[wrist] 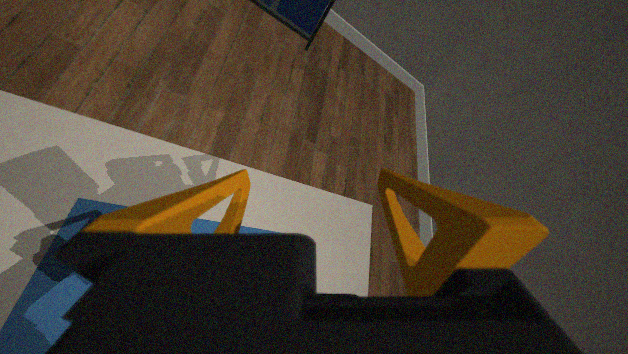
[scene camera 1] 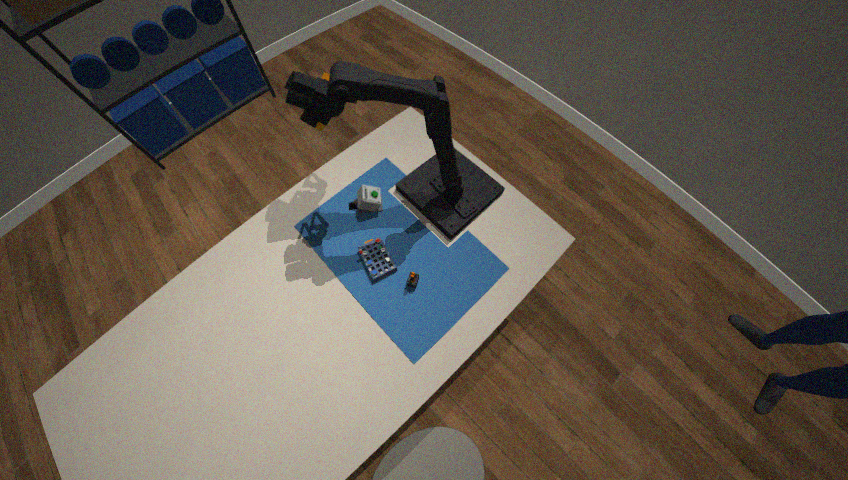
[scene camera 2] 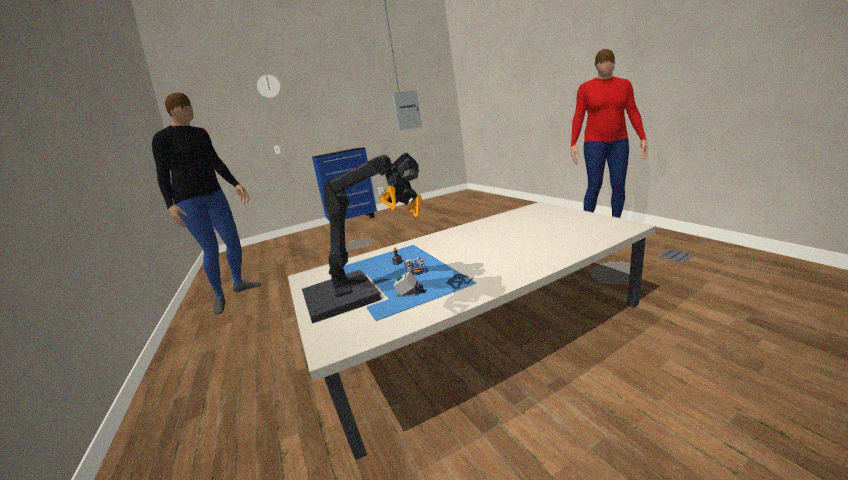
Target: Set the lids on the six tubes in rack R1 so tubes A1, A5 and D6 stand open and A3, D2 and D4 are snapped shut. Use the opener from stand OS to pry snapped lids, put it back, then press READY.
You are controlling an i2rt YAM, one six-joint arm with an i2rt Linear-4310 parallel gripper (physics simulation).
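Places are measured from the arm's base along level axes (x ahead, y left, z up), in centimetres.
Pixels of known places: gripper, between the fingertips: (wrist: 313, 176) (scene camera 2: 406, 212); arm's base, origin of its link: (scene camera 1: 453, 195) (scene camera 2: 341, 285).
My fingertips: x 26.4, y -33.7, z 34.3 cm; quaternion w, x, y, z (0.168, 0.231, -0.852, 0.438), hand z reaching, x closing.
Note:
Ahead of a thing's pixels: the offset from my fingertips to its top centre. Level surfaces: height alone.
The tube rack {dy +36.2, dx +9.5, dz -31.8 cm} (scene camera 1: 376, 261) (scene camera 2: 415, 266) sits on the blue mat, with small coloured lids; which tubes are open or shut is too small to tell. The opener stand (scene camera 1: 411, 282) (scene camera 2: 396, 259) holds the opener, whose orange top shows, beside the rack. A pale box with a green button {dy +16.6, dx -0.9, dz -29.3 cm} (scene camera 1: 370, 198) (scene camera 2: 407, 283) stands on the mat nearer the arm base's other side, a small dark part at its side. My gripper (scene camera 2: 404, 205) (wrist: 313, 176) is open and empty, high above the table, its orange fingers wide apart. The rack, stand and box do not show in the wrist view.
The blue mat {dz -37.7 cm} (scene camera 1: 422, 333) (scene camera 2: 380, 313) lies on the white table {dz -37.9 cm} (scene camera 1: 196, 356) (scene camera 2: 535, 237). The black arm base (scene camera 1: 476, 184) (scene camera 2: 321, 303) stands at the mat's edge. A shelf rack with blue bins stands beyond the table. Two people stand away from the table.

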